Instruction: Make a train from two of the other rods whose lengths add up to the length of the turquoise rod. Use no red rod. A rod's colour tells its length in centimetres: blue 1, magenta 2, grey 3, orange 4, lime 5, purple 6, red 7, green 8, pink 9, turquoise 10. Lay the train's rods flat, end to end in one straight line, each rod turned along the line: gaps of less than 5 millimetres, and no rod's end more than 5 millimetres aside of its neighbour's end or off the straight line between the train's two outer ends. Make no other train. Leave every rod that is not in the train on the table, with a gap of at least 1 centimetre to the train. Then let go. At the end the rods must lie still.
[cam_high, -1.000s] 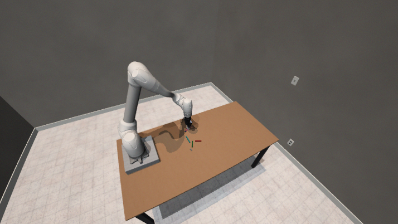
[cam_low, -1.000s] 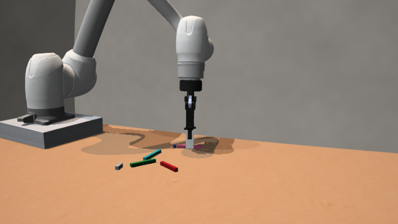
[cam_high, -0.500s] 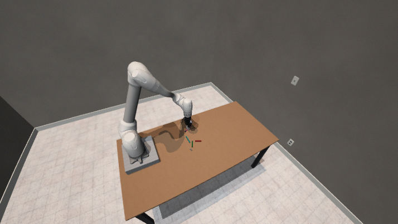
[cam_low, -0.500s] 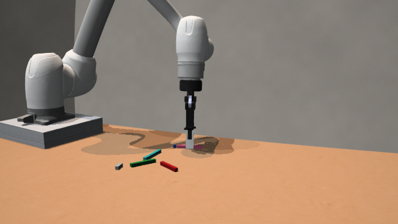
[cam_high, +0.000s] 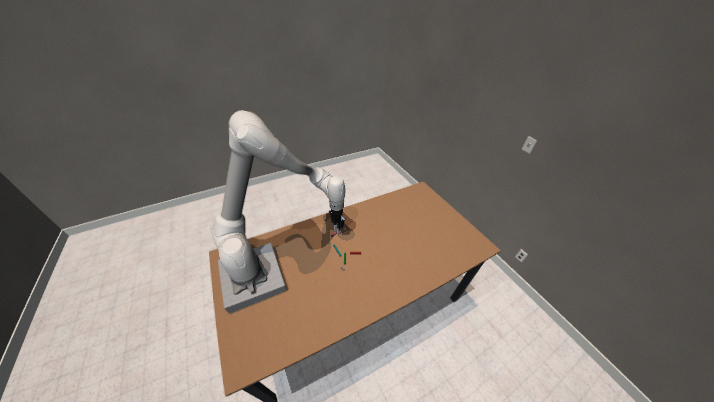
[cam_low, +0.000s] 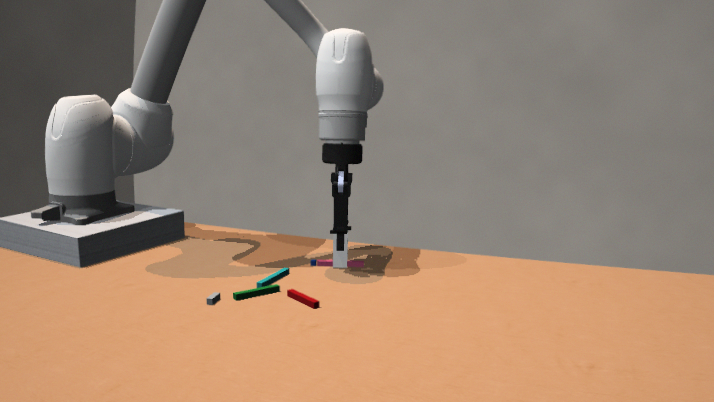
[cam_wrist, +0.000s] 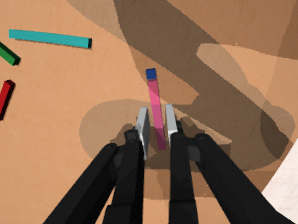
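Now: the pink rod 30 mm below my hand. Round my hand: red rod (210 mm to the right, 30 mm below, 10 mm ahead); turquoise rod (130 mm to the right, 80 mm behind, 30 mm below); blue rod (50 mm behind, 30 mm below, 10 mm to the right).
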